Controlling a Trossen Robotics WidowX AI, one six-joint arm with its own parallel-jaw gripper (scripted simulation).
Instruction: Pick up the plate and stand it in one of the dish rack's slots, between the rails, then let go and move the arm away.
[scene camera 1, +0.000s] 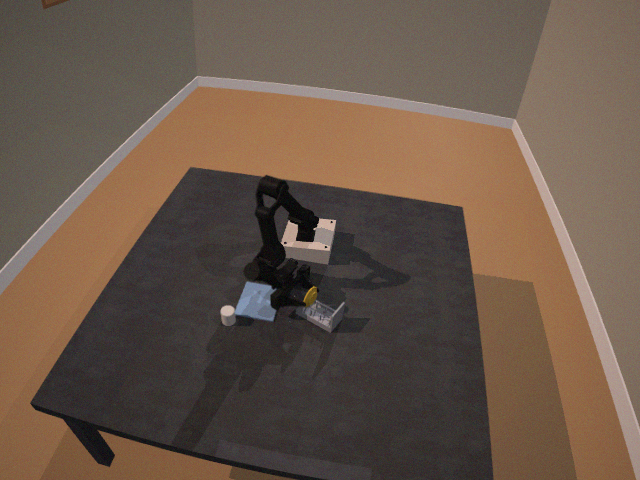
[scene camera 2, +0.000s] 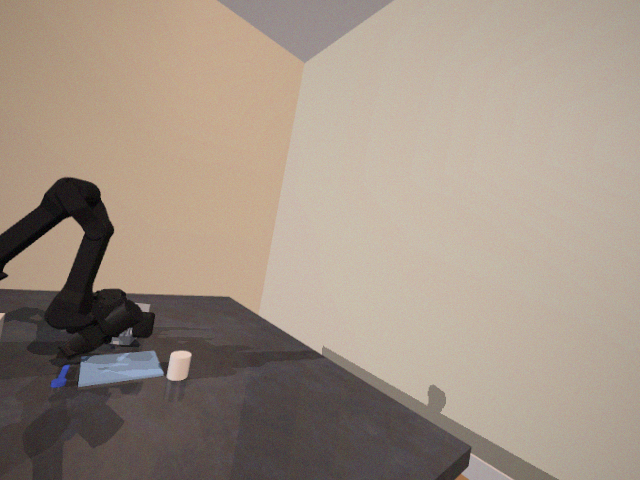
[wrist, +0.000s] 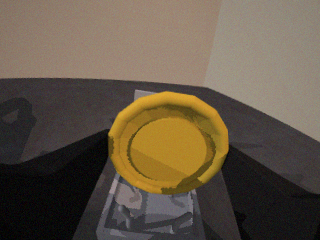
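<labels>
You can see my gripper in scene camera 2 (125, 313), and it shows in scene camera 1 and in the wrist view too. There's a spot on the gripper (wrist: 54, 189) that is the same spot as (scene camera 1: 306, 281). And on a light blue mat (scene camera 1: 254, 303) and (scene camera 2: 131, 366) are one and the same spot.
</labels>
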